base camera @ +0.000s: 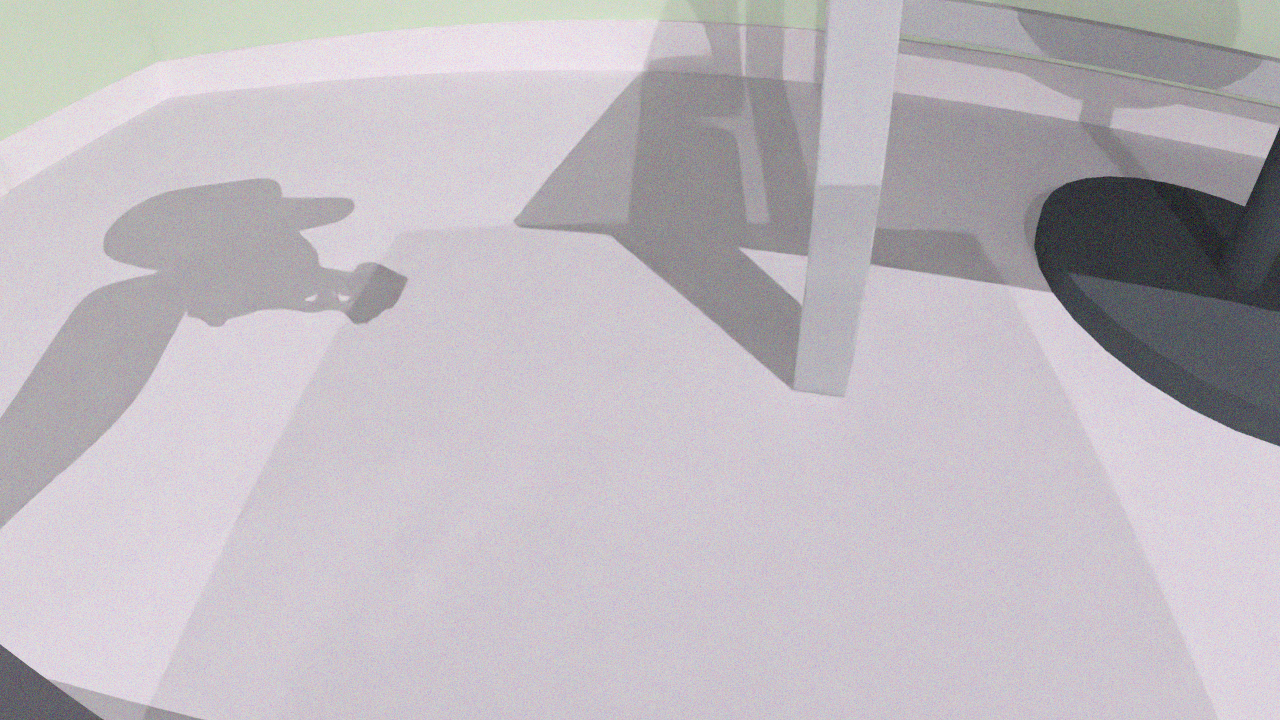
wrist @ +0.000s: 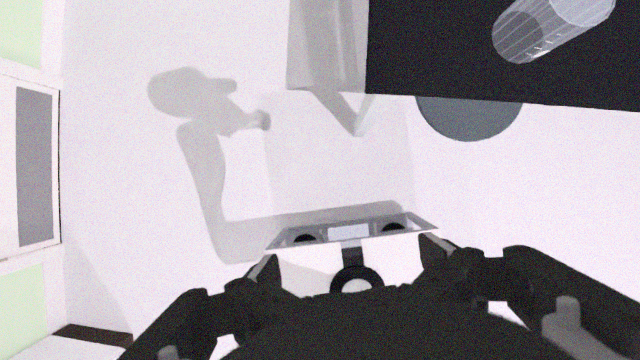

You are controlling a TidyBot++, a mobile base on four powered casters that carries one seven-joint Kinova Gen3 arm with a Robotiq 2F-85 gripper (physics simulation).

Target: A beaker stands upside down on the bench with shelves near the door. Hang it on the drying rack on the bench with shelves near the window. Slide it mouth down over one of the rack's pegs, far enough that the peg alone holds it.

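Frame: origin at the arm's base, x ahead, y left, z up, level; centimetres.
Where they show: gripper, fingertip midpoint: (wrist: 348, 259).
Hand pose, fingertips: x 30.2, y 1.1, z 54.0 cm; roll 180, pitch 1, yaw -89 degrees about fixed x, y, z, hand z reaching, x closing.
Observation:
After its pixels a point has its place.
The clear beaker (wrist: 552, 31) @[x 46.3, y -22.2, z 43.8 cm] shows in the wrist view at the top right, on the black bench top (wrist: 440, 55) @[x 48.0, y -13.9, z 36.6 cm]. Its upper part is cut off by the image edge. My gripper (wrist: 348, 259) @[x 30.2, y 1.1, z 54.0 cm] is at the bottom of the wrist view, fingers wide apart, with no object between them. The beaker is well off to the upper right of the fingers, apart from them. In the base camera view the gripper does not show, but a shadow of the arm lies on the floor at left. The drying rack does not show in either view.
A pale bench leg (base camera: 845, 268) @[x 47.1, y -10.0, z -28.7 cm] stands ahead of the base. A round dark stand base (base camera: 1163, 331) @[x 51.7, y -41.9, z -36.6 cm] (wrist: 470, 119) @[x 47.8, y -55.9, z -36.6 cm] is to its right, partly under the bench in the wrist view. My mobile base's front (wrist: 348, 232) shows below the gripper. A white-framed grey panel (wrist: 35, 165) @[x 56.6, y 136.4, z -28.3 cm] is at far left.

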